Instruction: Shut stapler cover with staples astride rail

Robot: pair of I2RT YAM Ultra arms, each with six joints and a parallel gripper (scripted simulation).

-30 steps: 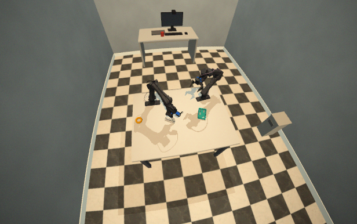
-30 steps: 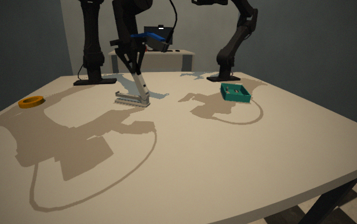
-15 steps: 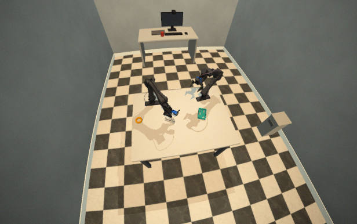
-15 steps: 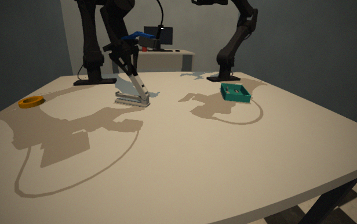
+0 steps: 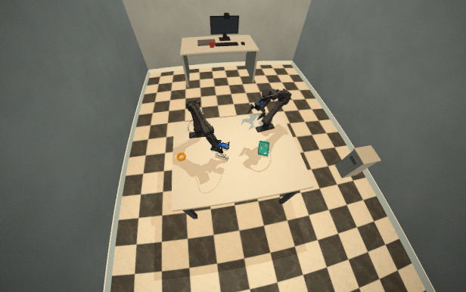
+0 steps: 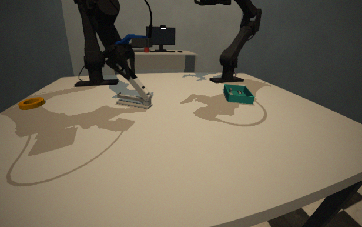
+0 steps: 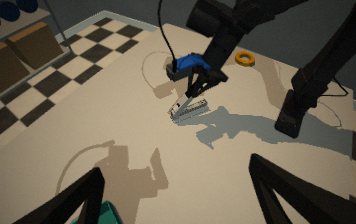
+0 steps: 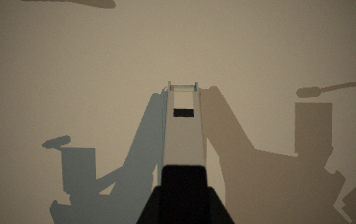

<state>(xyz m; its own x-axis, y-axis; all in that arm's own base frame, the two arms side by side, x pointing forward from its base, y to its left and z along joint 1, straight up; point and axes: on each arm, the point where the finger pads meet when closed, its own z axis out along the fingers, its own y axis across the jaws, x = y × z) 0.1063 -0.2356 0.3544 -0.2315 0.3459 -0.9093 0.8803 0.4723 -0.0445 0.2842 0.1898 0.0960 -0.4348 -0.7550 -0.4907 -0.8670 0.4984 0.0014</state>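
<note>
The stapler is 50 mm below my right hand, 10 mm to the left of it and 10 mm ahead of it. From my right hand the other things lie so: teal tray (410 mm to the left, 80 mm below, 30 mm behind); then orange ring (360 mm to the right, 90 mm below, 50 mm behind).
</note>
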